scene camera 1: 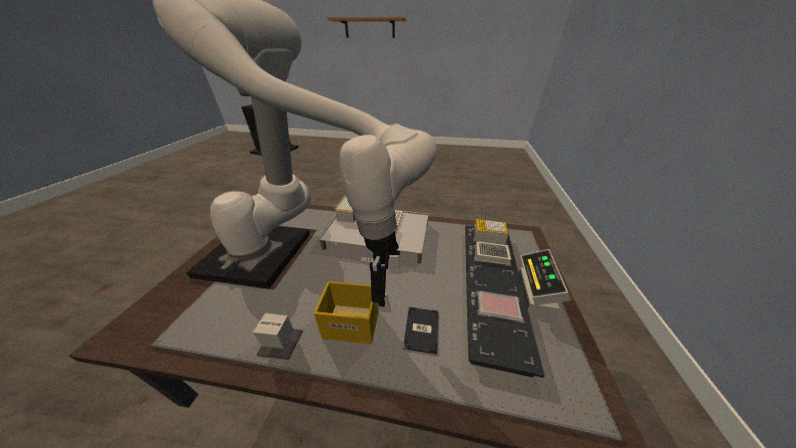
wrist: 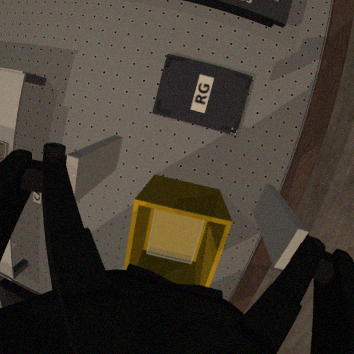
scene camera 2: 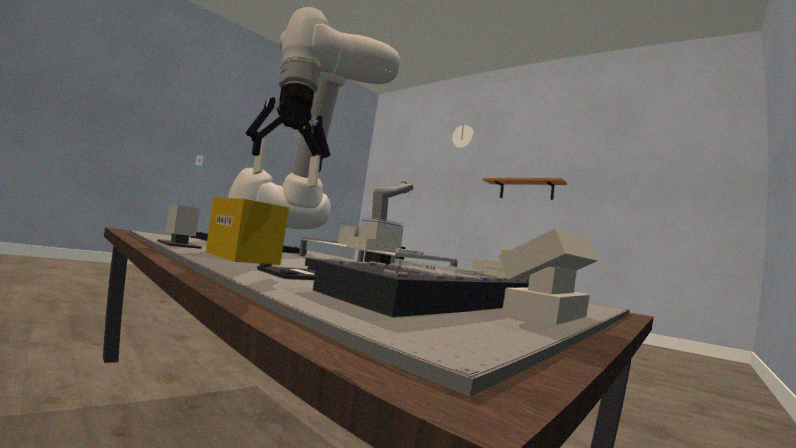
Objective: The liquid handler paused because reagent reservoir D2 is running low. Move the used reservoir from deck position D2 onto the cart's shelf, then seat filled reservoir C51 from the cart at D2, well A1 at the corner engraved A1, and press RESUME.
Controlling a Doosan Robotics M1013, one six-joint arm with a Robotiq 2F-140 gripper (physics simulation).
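Places are measured from the arm's base along level axes (x left, y back, z up), in metres.
Where they show: gripper, fingertip midpoint: [scene camera 1: 390, 290] [wrist: 189, 175] [scene camera 2: 286, 179]; arm's base, origin of the base link: [scene camera 1: 252, 253].
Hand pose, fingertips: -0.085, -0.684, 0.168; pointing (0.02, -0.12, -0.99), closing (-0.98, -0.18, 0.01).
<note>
Things, the pixels of their top centre, and the offset from my fingertips, as dx, dy, dz. "*": a spot on its surface instead.
- yellow-topped box, middle of its top: [scene camera 1: 491, 225] +0.542, -0.246, -0.076
- pale plate with dark wells, middle of its top: [scene camera 2: 507, 262] [scene camera 1: 493, 249] +0.420, -0.268, -0.110
- pink-filled tray, middle of its top: [scene camera 2: 438, 264] [scene camera 1: 499, 303] +0.176, -0.312, -0.127
- control panel, surface spot: [scene camera 2: 548, 256] * +0.231, -0.482, -0.090
- yellow waste bin, middle of its top: [wrist: 169, 265] [scene camera 2: 250, 202] [scene camera 1: 347, 298] -0.039, +0.128, -0.053
- dark RG pad, middle of its top: [wrist: 201, 92] [scene camera 2: 303, 268] [scene camera 1: 422, 327] +0.030, -0.094, -0.174
- small white box, middle of its top: [scene camera 2: 184, 206] [scene camera 1: 270, 323] -0.173, +0.302, -0.084
My gripper [scene camera 1: 381, 300] [scene camera 2: 286, 168] [wrist: 189, 175] is open and empty, above and beside the yellow waste bin. The black deck [scene camera 1: 504, 353] [scene camera 2: 356, 286] [wrist: 240, 7] stands at the right in the scene camera 1 view. On it are a yellow-topped box [scene camera 1: 490, 229], a pale plate with dark wells [scene camera 1: 492, 252] and a pink-filled tray [scene camera 1: 499, 306]. Its position labels are too small to read, so I cannot tell which is D2. The white cart [scene camera 1: 412, 230] [wrist: 9, 100] is behind the gripper; the arm hides part of its load, and C51 cannot be identified. The control panel [scene camera 1: 544, 273] [scene camera 2: 548, 256] shows green buttons.
The yellow waste bin [scene camera 1: 346, 328] [scene camera 2: 245, 230] [wrist: 185, 192] stands below the gripper. The dark RG pad [scene camera 1: 421, 342] [wrist: 172, 90] lies between bin and deck. A small white box [scene camera 1: 272, 331] [scene camera 2: 182, 219] stands left of the bin. Pale boxes [scene camera 1: 345, 208] [scene camera 2: 380, 236] stand on the cart.
</note>
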